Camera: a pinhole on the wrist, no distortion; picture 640 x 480 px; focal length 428.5 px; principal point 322.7 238.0 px. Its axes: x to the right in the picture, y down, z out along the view. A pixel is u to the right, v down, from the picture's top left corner.
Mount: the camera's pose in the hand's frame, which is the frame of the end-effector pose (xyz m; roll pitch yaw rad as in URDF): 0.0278 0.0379 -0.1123 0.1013 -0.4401 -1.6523
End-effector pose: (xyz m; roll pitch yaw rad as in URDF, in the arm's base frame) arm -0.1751 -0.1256 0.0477 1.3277 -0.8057 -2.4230
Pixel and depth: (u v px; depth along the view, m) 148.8 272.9 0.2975
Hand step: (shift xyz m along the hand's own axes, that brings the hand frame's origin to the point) 0.0411 0.2740 0.1063
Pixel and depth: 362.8 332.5 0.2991
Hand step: 0.0716 0.1390 0.1749
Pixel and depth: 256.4 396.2 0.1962
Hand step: 0.0891 0.1470 0.0580
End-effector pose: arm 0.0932 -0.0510 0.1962 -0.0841 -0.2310 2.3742
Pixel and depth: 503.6 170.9 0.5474
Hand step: -0.1108 0.0685 0.4710
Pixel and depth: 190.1 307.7 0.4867
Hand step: 0.0854 0.3803 0.2688
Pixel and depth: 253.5 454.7 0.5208
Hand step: 0.2616 0.3280 0.3447
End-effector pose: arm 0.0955 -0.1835 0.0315 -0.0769 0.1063 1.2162
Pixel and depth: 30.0 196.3 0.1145
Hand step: 0.0149 0.1582 -0.0436
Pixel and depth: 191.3 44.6 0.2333
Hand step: -0.0872 0.2069 0.0576
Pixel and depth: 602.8 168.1 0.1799
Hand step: -0.0220 0.0105 0.0970
